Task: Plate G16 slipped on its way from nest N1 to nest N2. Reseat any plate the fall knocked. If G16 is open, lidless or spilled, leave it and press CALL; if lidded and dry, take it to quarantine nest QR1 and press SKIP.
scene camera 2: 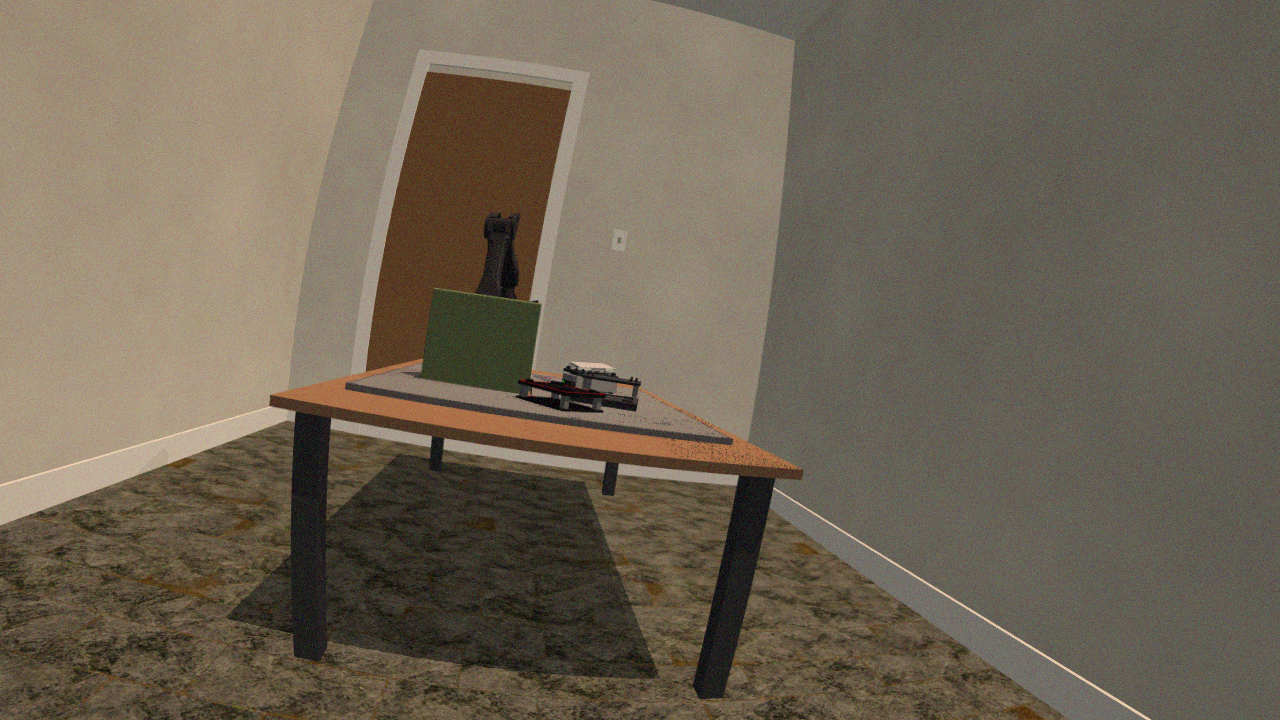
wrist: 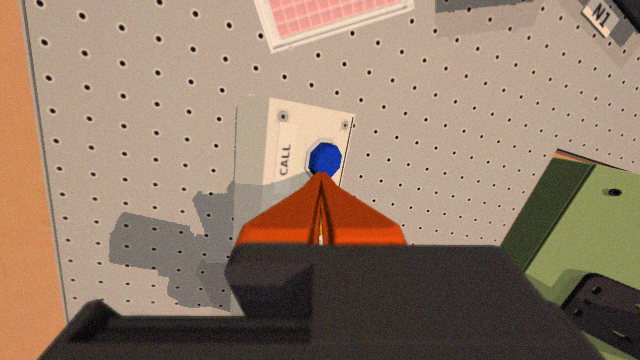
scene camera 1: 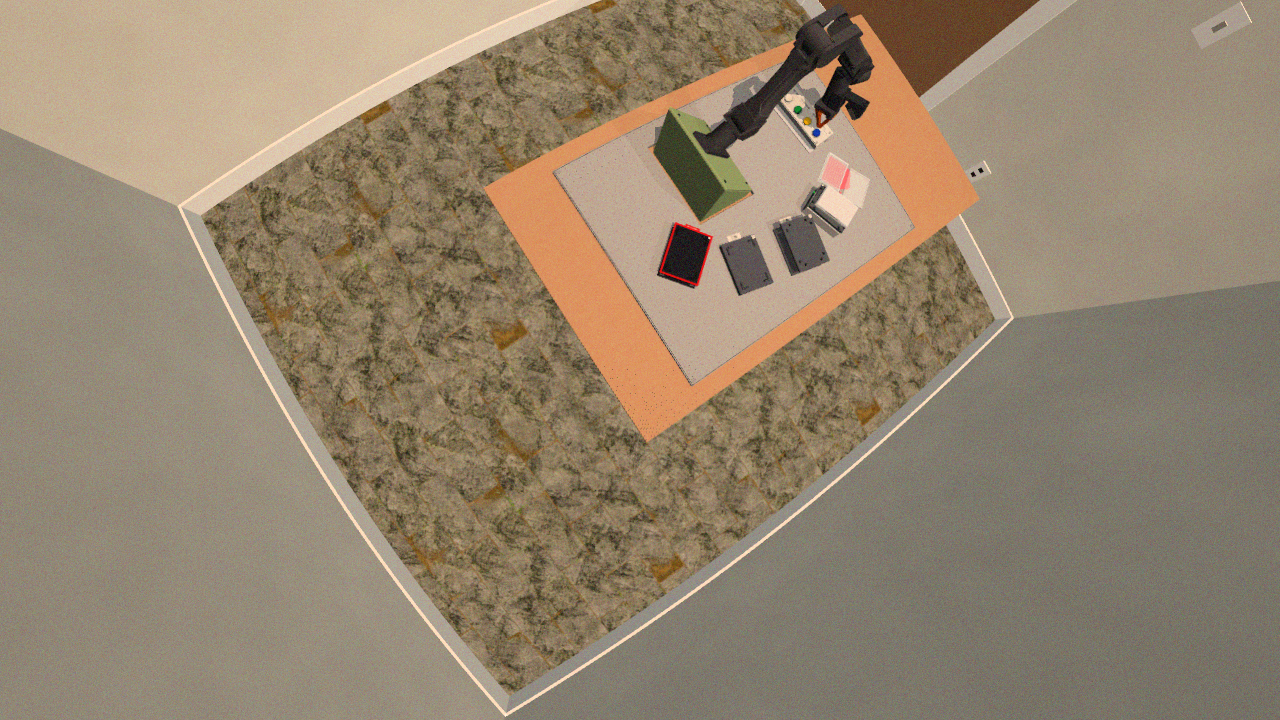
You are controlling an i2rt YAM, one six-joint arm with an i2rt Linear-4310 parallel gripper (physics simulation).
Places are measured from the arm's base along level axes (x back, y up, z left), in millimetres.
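Pixels of known places: gripper, fingertip midpoint: [wrist: 320,180] [scene camera 1: 818,127]; arm's base, origin of the base link: [scene camera 2: 478,331] [scene camera 1: 711,146].
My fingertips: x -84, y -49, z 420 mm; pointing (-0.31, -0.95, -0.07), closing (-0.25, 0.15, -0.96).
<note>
For each thing: its top centre in the pictures, then the offset to it from my fingertips. "spot": a spot on its surface instead. Level surfaces: height alone.
- blue CALL button, middle of its top: [wrist: 326,164] [scene camera 1: 818,131] dy -8, dx -10, dz -3 mm
- white panel, middle of its top: [wrist: 281,264] [scene camera 1: 809,109] dy +1, dx +67, dz +12 mm
- pink-welled plate, middle of its top: [scene camera 2: 554,377] [scene camera 1: 834,171] dy -69, dx -147, dz +19 mm
- pale clear piece, middle of its top: [scene camera 1: 856,188] dy -75, dx -235, dz +69 mm
- white plate, middle of its top: [scene camera 2: 592,362] [scene camera 1: 839,204] dy +2, dx -255, dz -105 mm
- N1 label, surface spot: [wrist: 600,17] spot: dy -81, dx -202, dz -255 mm
- red-rimmed black nest, surface spot: [scene camera 1: 660,268] spot: dy -46, dx -134, dz -723 mm
- grey pegboard, its level: dy -83 mm
My gripper [scene camera 1: 820,123] [wrist: 320,180] is shut and empty. Its orange fingertips are over the near edge of the blue CALL button [scene camera 1: 816,132] [wrist: 325,159] in the wrist view; whether they touch it I cannot tell. The button sits on a white panel [wrist: 310,112]. A pink-welled plate [scene camera 1: 835,170] [wrist: 340,12] lies on the pegboard beyond the panel; its label cannot be read. A pale clear piece [scene camera 1: 856,189] lies beside it in scene camera 1. A white plate [scene camera 1: 837,205] sits on a dark nest near it. An N1 label [wrist: 600,17] shows at upper right in the wrist view.
The arm stands on a green block [scene camera 1: 702,170] [scene camera 2: 481,340] [wrist: 595,220]. Two dark grey nests [scene camera 1: 801,243] [scene camera 1: 746,265] and a red-rimmed black nest [scene camera 1: 660,268] stand on the grey pegboard [scene camera 1: 680,344]. The orange table edge [wrist: 30,200] runs along the left in the wrist view.
</note>
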